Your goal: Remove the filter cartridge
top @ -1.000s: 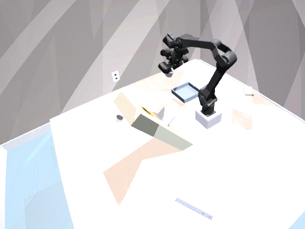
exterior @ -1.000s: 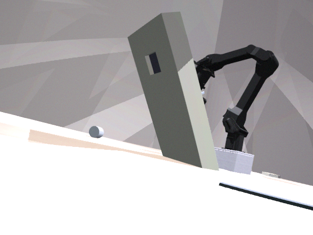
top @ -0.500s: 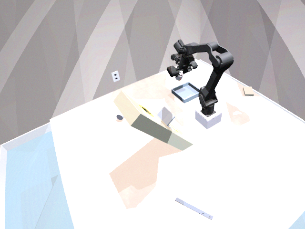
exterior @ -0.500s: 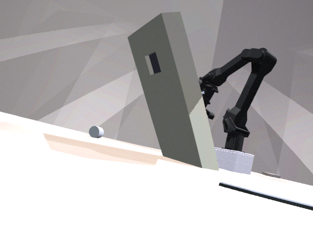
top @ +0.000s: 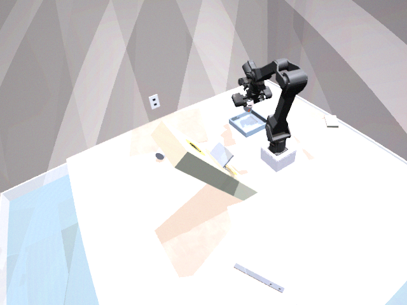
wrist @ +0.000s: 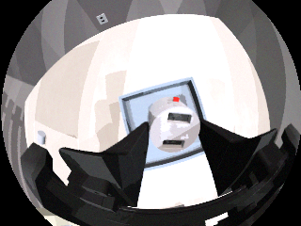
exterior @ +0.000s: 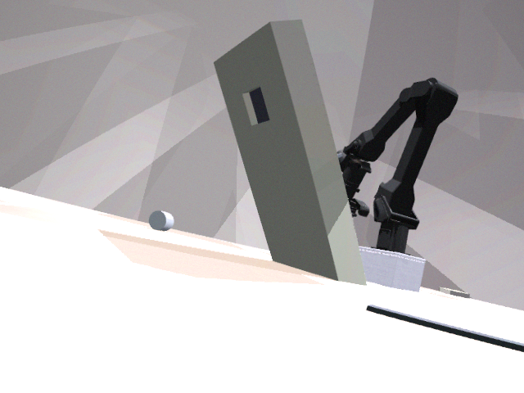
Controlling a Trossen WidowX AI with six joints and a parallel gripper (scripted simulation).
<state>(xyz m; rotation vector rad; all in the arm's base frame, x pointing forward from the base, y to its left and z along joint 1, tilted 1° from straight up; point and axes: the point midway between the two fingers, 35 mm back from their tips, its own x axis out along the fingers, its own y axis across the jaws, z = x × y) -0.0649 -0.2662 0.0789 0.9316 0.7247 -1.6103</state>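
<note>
The blue tray lies 11 cm below my gripper tip. The rest, counted from my gripper tip: round filter cartridge: right at my gripper tip; then grey hatch flap: 34 cm ahead, 28 cm to the left, 5 cm above; then small white block: 35 cm behind, 25 cm to the left, 11 cm below.
</note>
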